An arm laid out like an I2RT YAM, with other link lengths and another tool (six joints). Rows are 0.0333 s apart.
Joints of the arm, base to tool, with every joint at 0 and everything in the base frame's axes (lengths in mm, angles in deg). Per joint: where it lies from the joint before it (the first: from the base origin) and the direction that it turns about. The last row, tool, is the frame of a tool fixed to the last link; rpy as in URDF.
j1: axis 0 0 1 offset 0 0 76.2
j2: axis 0 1 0 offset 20.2 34.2 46
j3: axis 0 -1 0 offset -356.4 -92.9 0
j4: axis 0 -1 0 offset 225.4 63.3 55.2
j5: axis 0 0 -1 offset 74 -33.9 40.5
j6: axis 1 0 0 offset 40.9 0 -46.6
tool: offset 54 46 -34 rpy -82 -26.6 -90
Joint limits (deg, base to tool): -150..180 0..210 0..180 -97..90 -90..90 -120..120
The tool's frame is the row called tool.
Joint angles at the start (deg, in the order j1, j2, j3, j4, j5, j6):
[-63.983 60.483 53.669 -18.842 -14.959 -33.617]
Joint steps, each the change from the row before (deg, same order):
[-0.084 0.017 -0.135 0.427 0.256 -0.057]
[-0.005 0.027 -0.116 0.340 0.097 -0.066]
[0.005 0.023 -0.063 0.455 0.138 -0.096]
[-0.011 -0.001 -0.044 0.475 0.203 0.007]
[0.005 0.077 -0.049 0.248 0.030 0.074]
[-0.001 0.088 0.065 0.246 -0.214 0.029]
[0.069 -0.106 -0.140 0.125 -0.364 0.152]
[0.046 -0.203 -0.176 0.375 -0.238 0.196]
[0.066 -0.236 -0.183 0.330 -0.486 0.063]
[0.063 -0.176 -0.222 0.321 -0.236 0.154]
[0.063 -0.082 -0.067 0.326 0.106 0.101]
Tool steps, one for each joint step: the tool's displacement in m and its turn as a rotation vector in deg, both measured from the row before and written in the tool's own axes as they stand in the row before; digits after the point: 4 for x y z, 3 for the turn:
[0.0007 0.0007 0.0006 -0.152 0.387 -0.148]
[0.0004 0.0003 0.0006 0.006 0.198 -0.143]
[0.0009 0.0001 0.0007 0.060 0.346 -0.241]
[0.0012 0.0000 0.0006 0.022 0.452 -0.160]
[0.0003 0.0000 0.0007 0.036 0.120 0.026]
[0.0008 -0.0006 0.0006 0.292 0.078 -0.037]
[-0.0008 -0.0008 -0.0002 0.411 -0.126 0.121]
[-0.0002 -0.0009 -0.0003 0.434 0.201 0.047]
[-0.0005 -0.0012 -0.0005 0.655 0.031 -0.068]
[-0.0006 -0.0006 -0.0002 0.384 0.083 0.045]
[0.0005 -0.0004 0.0002 0.121 0.297 -0.057]

